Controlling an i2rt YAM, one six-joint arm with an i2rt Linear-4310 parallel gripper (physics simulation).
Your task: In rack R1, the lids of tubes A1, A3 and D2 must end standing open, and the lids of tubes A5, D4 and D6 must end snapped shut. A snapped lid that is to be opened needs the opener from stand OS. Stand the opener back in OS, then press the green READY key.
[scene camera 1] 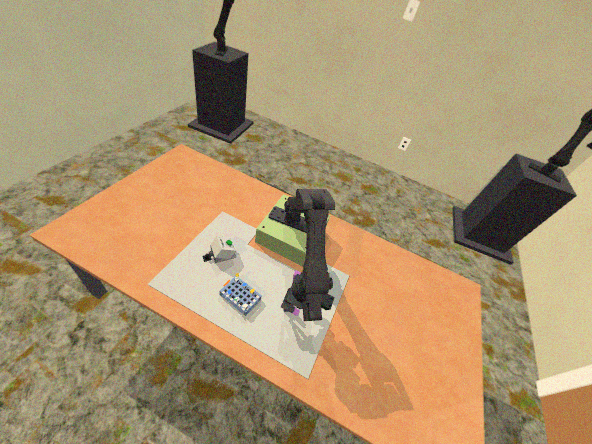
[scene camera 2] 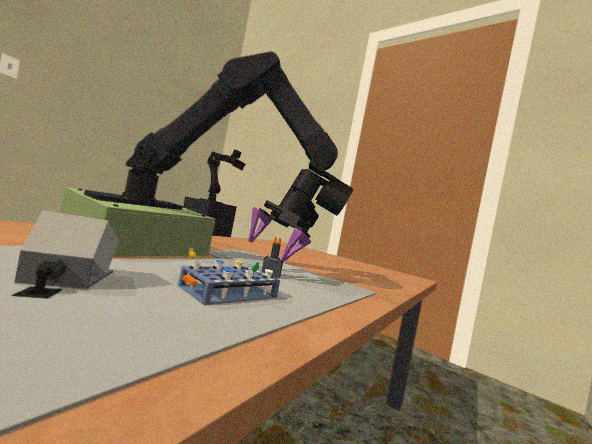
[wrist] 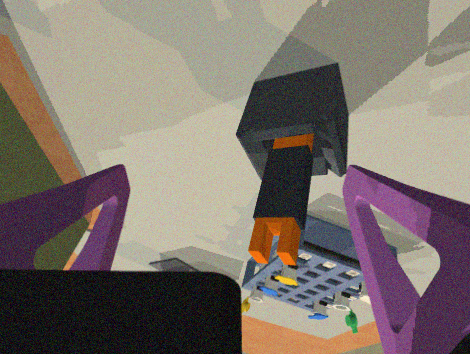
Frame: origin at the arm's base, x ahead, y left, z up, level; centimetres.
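Seen in the pictures: gripper, fingertip midpoint: [scene camera 1: 289, 294] [scene camera 2: 265, 251] [wrist: 236, 177]; arm's base at its link origin: [scene camera 1: 291, 220] [scene camera 2: 138, 203].
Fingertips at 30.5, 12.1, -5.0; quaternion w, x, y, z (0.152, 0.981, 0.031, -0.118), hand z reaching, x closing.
Offsets run from my fingertips to a thing's top centre, as dx, dy, dz. "spot": to the spot under its first point. Level surfaces: height alone.
My gripper [scene camera 1: 296, 292] [scene camera 2: 267, 250] [wrist: 236, 177] is open, its purple fingertips wide apart above the opener. The opener @(+2.1, +0.9, +3.6) [scene camera 2: 276, 248] [wrist: 284, 182], a black bar with two orange prongs on top, stands upright in the dark stand OS @(+2.1, +0.9, -0.9) [scene camera 2: 272, 266] [wrist: 295, 102]; in the wrist view it shows between the fingers, untouched. The blue rack R1 @(+6.3, -16.9, +0.9) [scene camera 1: 231, 304] [scene camera 2: 206, 295] [wrist: 325, 235] holds several tubes. A yellow lid @(+1.6, -20.8, +0.4) [scene camera 2: 192, 253] [wrist: 245, 305] and a green lid @(+10.3, -16.4, +0.9) [scene camera 2: 255, 267] [wrist: 352, 321] stick up. Tube labels are unreadable. The green READY key [scene camera 1: 229, 242] is on a grey box.
The grey box @(spot: -4.1, -30.4, +1.9) [scene camera 1: 222, 251] [scene camera 2: 65, 250] stands left of the rack on the pale mat @(dz -4.9) [scene camera 1: 270, 335] [scene camera 2: 125, 340], with a small black object @(spot: -2.5, -36.3, -3.5) [scene camera 1: 207, 256] [scene camera 2: 50, 272] beside it. The green arm base [scene camera 1: 280, 245] [scene camera 2: 160, 232] is behind the mat on the orange table @(dz -5.2) [scene camera 1: 150, 200].
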